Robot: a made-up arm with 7 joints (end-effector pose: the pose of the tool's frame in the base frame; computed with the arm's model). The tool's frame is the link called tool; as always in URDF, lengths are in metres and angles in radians.
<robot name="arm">
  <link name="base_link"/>
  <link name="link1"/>
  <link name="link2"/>
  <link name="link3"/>
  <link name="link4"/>
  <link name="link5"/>
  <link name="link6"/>
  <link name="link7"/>
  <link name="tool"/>
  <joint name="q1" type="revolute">
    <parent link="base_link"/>
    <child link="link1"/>
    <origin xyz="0.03 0.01 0.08" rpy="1.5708 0 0"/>
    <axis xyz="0 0 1"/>
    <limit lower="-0.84" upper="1.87" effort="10" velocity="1.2"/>
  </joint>
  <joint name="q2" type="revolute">
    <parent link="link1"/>
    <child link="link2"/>
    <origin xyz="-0.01 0 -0.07" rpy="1.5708 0 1.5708"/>
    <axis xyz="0 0 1"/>
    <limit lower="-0.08" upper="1.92" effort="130" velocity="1.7"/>
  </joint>
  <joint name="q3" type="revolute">
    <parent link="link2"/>
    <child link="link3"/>
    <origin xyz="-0.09 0 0" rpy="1.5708 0 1.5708"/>
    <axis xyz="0 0 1"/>
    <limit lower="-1.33" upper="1.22" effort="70" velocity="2.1"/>
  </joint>
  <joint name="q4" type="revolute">
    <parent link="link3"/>
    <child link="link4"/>
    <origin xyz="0.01 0.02 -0.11" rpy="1.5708 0 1.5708"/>
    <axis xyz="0 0 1"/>
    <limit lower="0.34" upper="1.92" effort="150" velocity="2.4"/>
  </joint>
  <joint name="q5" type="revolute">
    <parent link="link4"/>
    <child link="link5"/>
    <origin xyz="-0.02 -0.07 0.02" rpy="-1.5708 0 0"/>
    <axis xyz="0 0 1"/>
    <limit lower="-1.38" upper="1.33" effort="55" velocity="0.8"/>
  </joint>
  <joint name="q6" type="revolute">
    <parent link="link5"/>
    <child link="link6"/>
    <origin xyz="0 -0.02 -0.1" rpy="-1.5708 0 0"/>
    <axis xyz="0 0 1"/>
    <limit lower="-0.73" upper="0.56" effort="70" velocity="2"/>
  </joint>
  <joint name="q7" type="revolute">
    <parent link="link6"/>
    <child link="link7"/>
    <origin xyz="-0.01 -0.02 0.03" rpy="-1.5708 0 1.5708"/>
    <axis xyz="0 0 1"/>
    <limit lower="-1.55" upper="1.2" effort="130" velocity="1"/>
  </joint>
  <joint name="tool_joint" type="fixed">
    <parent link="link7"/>
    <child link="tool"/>
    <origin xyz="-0.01 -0.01 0" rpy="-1.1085 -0.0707 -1.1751"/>
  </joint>
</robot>
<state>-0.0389 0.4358 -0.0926 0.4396 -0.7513 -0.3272 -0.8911</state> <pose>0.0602 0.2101 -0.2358 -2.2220 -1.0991 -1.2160</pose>
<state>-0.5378 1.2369 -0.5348 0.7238 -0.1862 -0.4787 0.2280</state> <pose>0.0062 0.3819 -0.0900 -2.5428 -0.2701 0.4421</pose>
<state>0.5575 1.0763 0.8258 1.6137 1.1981 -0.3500 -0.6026</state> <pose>0.1604 0.3277 0.1236 -0.1392 0.6256 1.4444</pose>
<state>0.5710 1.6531 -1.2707 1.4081 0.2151 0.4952 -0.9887</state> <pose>0.1128 0.3278 -0.0225 -1.4710 -0.7526 -1.3973</pose>
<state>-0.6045 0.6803 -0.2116 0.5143 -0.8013 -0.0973 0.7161</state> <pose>-0.0677 0.2742 -0.1870 -2.0590 -0.2767 1.4045</pose>
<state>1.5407 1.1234 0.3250 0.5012 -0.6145 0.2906 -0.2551</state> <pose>0.1639 0.3767 0.1434 0.5784 2.4492 1.8448</pose>
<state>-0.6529 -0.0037 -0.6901 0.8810 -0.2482 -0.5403 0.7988</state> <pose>-0.1021 -0.0001 -0.2284 1.9799 -0.0686 -1.0800</pose>
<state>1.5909 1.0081 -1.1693 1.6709 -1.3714 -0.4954 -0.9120</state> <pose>0.2672 0.1689 0.1360 -0.5257 1.5075 -2.5306</pose>
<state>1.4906 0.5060 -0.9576 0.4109 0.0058 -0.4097 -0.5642</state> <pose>0.3531 0.2130 0.0519 1.5545 0.8451 2.1607</pose>
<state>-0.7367 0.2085 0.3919 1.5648 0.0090 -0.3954 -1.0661</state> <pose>-0.0135 0.1693 -0.1905 1.1511 2.2947 1.7559</pose>
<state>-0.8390 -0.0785 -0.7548 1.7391 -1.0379 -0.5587 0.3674</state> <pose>-0.0228 -0.0524 -0.1243 2.1487 -0.3687 0.1990</pose>
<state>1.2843 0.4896 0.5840 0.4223 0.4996 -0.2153 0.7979</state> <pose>0.3374 0.2573 0.0250 0.8947 0.6026 0.8697</pose>
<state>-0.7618 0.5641 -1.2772 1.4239 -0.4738 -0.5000 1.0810</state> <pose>-0.1479 0.0697 -0.1635 1.5703 -1.2894 -1.4037</pose>
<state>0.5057 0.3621 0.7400 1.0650 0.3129 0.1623 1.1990</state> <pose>0.2402 0.2679 -0.0947 1.5103 0.6370 0.4527</pose>
